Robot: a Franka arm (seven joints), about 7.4 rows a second.
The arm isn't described. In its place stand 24 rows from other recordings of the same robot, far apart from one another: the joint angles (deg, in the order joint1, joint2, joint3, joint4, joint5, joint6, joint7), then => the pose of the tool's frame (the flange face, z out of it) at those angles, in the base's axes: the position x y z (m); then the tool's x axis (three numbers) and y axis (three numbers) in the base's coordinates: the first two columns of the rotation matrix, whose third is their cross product.
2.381 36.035 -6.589 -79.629 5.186 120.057 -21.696 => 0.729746, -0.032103, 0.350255, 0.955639, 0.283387, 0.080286, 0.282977, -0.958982, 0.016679
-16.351 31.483 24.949 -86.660 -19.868 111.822 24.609 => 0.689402, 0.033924, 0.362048, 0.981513, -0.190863, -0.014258, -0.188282, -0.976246, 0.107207
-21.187 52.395 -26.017 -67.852 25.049 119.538 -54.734 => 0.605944, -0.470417, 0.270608, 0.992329, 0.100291, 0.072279, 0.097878, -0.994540, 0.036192
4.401 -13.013 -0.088 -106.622 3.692 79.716 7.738 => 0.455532, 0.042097, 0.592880, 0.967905, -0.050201, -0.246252, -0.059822, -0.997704, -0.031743
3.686 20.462 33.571 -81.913 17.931 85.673 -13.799 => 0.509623, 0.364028, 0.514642, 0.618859, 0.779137, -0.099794, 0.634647, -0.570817, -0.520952
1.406 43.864 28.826 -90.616 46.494 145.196 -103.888 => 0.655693, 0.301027, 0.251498, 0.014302, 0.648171, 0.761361, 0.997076, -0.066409, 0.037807
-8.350 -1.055 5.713 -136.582 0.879 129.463 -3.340 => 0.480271, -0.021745, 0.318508, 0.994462, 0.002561, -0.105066, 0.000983, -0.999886, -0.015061
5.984 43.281 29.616 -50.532 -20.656 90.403 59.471 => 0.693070, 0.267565, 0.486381, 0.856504, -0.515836, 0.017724, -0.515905, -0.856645, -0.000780
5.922 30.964 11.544 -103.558 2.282 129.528 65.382 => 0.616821, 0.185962, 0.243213, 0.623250, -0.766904, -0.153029, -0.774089, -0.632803, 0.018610
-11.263 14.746 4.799 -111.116 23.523 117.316 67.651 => 0.592055, -0.047012, 0.345261, 0.045694, -0.921054, -0.386745, -0.997110, -0.065573, 0.038356
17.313 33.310 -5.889 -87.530 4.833 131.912 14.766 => 0.704169, 0.156813, 0.339354, 0.978610, -0.090652, 0.184673, -0.079795, -0.994663, -0.065411
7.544 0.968 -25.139 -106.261 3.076 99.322 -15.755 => 0.527309, -0.160825, 0.495502, 0.992091, -0.039785, -0.119046, -0.049456, -0.995614, -0.079418
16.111 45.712 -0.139 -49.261 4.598 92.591 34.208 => 0.725323, 0.216938, 0.433249, 0.945918, -0.314787, -0.078410, -0.318563, -0.947007, -0.041172
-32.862 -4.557 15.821 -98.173 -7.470 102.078 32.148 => 0.523543, -0.166194, 0.619046, 0.658092, -0.725755, 0.200489, -0.746953, -0.662798, 0.052544
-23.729 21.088 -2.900 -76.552 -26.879 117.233 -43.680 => 0.619163, -0.330836, 0.564164, 0.908671, 0.401065, -0.116034, 0.397970, -0.747983, 0.531170
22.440 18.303 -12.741 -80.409 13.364 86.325 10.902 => 0.614638, 0.151110, 0.512530, 0.972445, -0.011949, -0.232824, -0.040657, -0.992074, -0.118899
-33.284 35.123 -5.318 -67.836 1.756 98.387 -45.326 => 0.575735, -0.434117, 0.425829, 0.989329, 0.127166, -0.071109, 0.124668, -0.991449, -0.038549
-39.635 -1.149 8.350 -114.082 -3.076 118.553 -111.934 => 0.477388, -0.292867, 0.479032, 0.141745, 0.986267, -0.084772, 0.988206, -0.135969, 0.070443
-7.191 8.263 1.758 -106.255 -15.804 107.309 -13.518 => 0.581074, -0.076688, 0.434935, 0.958375, 0.214460, -0.188480, 0.251982, -0.945731, 0.205180
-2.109 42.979 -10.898 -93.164 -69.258 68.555 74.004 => 0.565152, -0.238500, 0.247188, 0.717760, -0.511017, 0.472951, -0.286251, 0.402629, 0.869454
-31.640 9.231 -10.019 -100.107 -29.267 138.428 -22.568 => 0.488949, -0.428955, 0.533829, 0.984613, 0.033055, 0.171592, -0.077326, -0.798163, 0.597458
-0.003 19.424 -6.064 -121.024 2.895 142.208 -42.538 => 0.579211, -0.060952, 0.256857, 0.822890, 0.567755, 0.022523, 0.567271, -0.823164, 0.024570
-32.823 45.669 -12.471 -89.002 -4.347 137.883 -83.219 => 0.516186, -0.488601, 0.191886, 0.698075, 0.687604, -0.199729, 0.711111, -0.698389, 0.081078
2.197 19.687 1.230 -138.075 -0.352 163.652 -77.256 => 0.503400, 0.030946, 0.181159, 0.156365, 0.987318, 0.027446, 0.982398, -0.158341, 0.099112
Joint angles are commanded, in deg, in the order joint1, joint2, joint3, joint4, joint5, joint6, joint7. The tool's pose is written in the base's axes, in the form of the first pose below.
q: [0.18 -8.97 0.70 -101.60 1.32 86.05 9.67]
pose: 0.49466, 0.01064, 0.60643, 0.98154, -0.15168, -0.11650, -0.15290, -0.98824, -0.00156
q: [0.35 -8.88 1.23 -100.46 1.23 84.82 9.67]
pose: 0.49339, 0.01687, 0.61321, 0.98302, -0.13962, -0.11911, -0.14040, -0.99009, 0.00189
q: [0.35 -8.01 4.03 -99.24 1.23 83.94 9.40]
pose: 0.49533, 0.04285, 0.61417, 0.98796, -0.08778, -0.12742, -0.08731, -0.99614, 0.00927
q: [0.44 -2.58 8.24 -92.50 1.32 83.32 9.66]
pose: 0.52062, 0.08398, 0.61879, 0.99305, -0.01633, -0.11653, -0.01609, -0.99987, 0.00301
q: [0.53 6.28 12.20 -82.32 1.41 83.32 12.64]
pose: 0.56234, 0.12252, 0.61673, 0.99520, 0.00444, -0.09772, 0.00181, -0.99963, -0.02697
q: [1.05 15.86 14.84 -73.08 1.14 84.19 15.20]
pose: 0.60666, 0.14983, 0.59513, 0.99546, 0.00964, -0.09467, 0.00326, -0.99772, -0.06735
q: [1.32 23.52 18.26 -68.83 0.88 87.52 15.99]
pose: 0.63858, 0.18195, 0.55332, 0.99372, 0.04774, -0.10120, 0.03578, -0.99250, -0.11691
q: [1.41 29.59 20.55 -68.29 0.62 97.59 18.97]
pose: 0.67197, 0.20635, 0.50576, 0.99920, 0.00890, -0.03890, 0.00171, -0.98346, -0.18111
